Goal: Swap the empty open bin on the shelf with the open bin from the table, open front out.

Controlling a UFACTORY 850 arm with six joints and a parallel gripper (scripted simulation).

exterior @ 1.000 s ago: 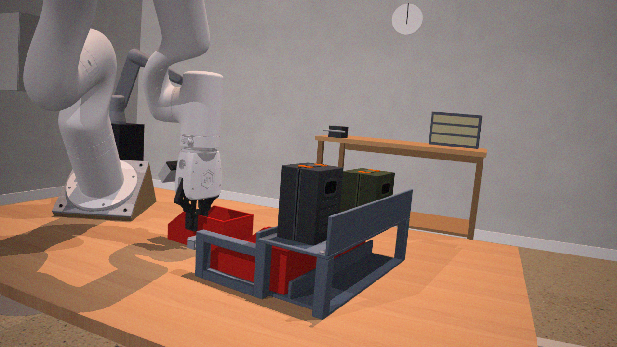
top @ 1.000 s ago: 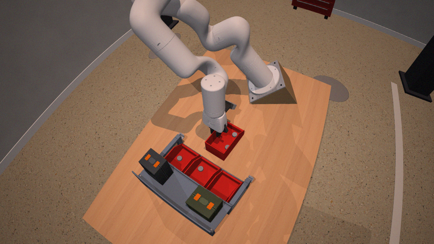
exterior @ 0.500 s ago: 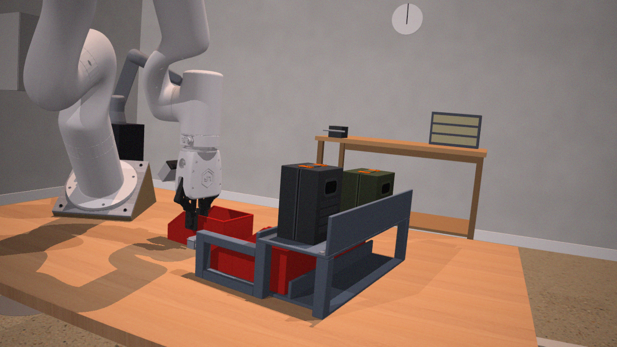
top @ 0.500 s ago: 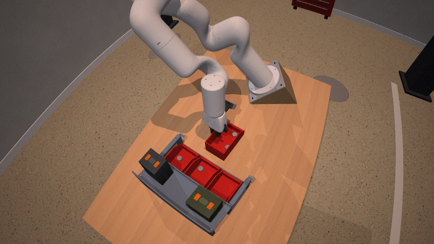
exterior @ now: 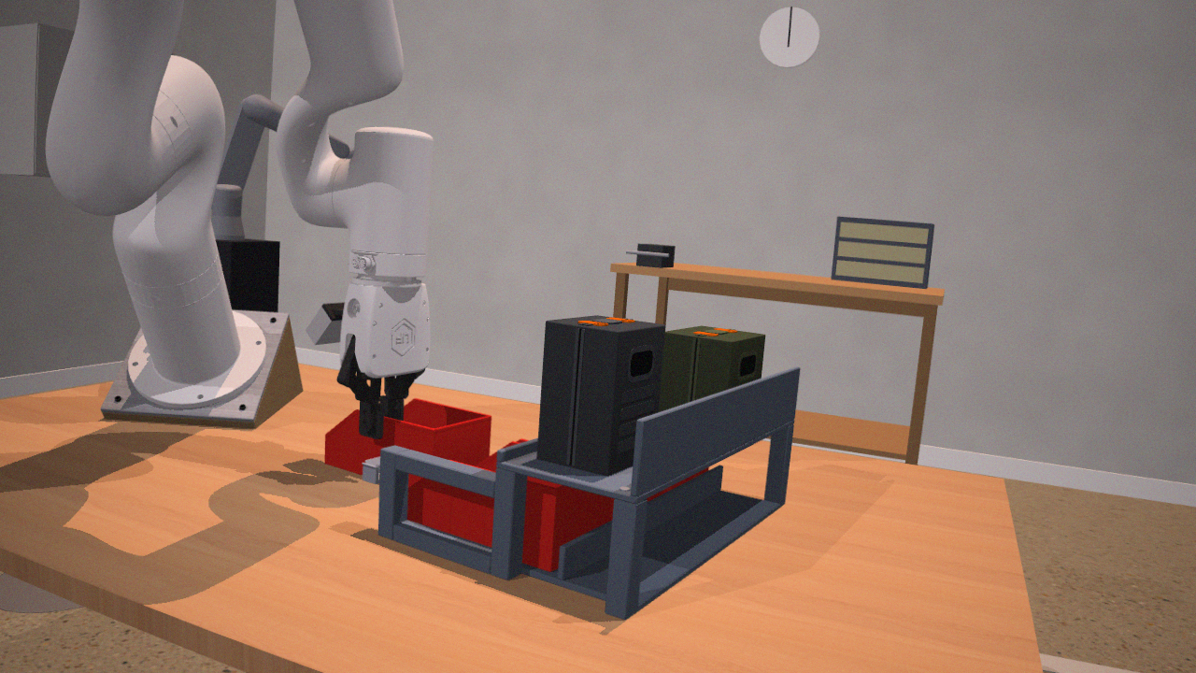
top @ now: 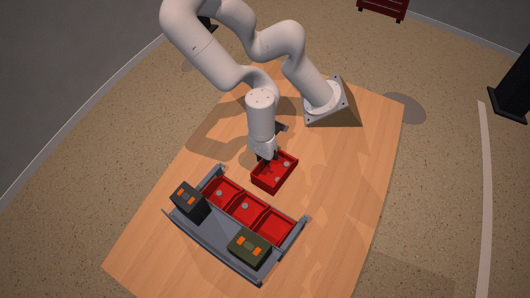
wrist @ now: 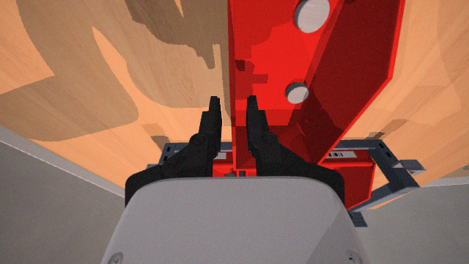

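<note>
My hand is 14 cm short of the shelf front lip, 3 cm to the right of it and 7 cm above it. From my hand the other things lie so: grey back panel (39 cm ahead, 3 cm to the right, 6 cm above); black case (29 cm ahead, 13 cm to the right, 9 cm above); green case (35 cm ahead, 9 cm to the left, 8 cm above).
</note>
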